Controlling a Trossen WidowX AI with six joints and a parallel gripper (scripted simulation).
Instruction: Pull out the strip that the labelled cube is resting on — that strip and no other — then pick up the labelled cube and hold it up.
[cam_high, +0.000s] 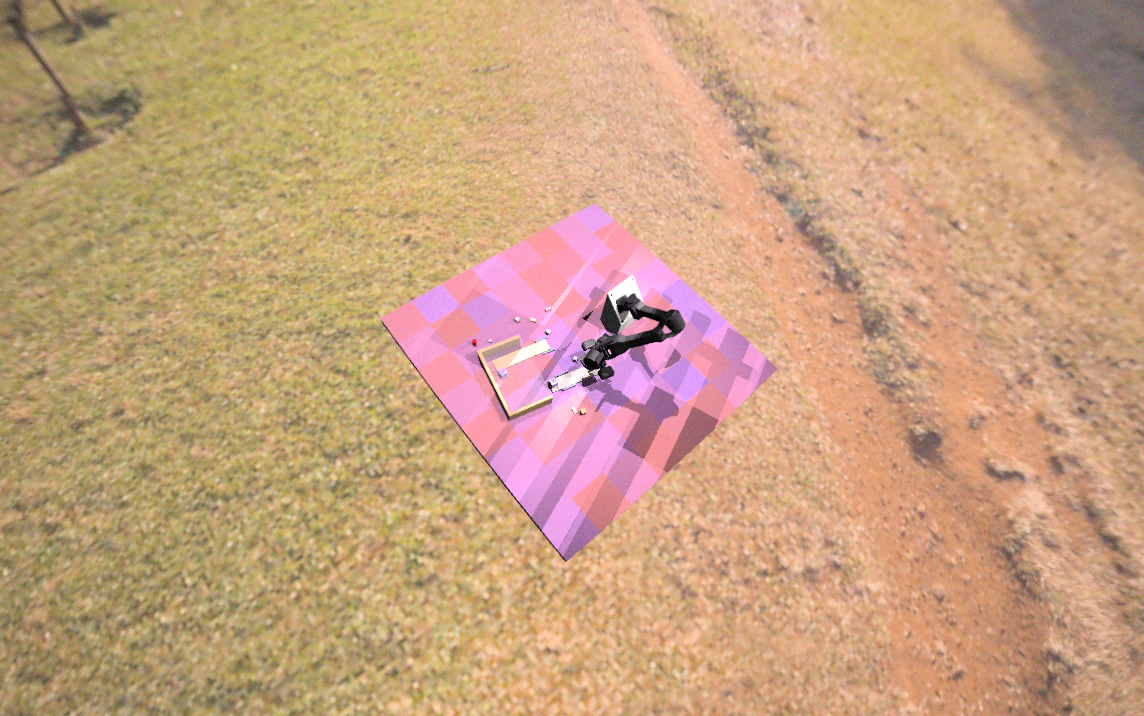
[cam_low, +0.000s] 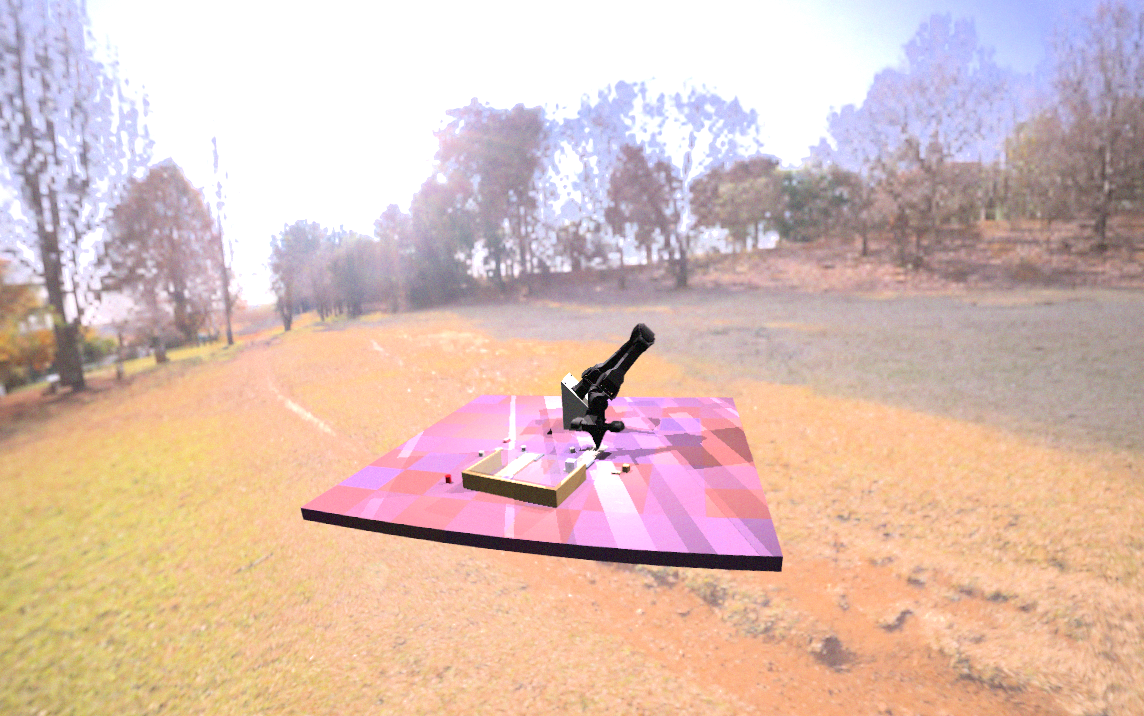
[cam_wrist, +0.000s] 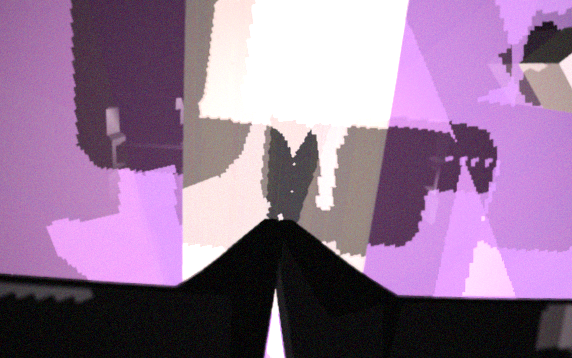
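Now: gripper tip 90 mm short of the pale strip and 20 mm to the left of it.
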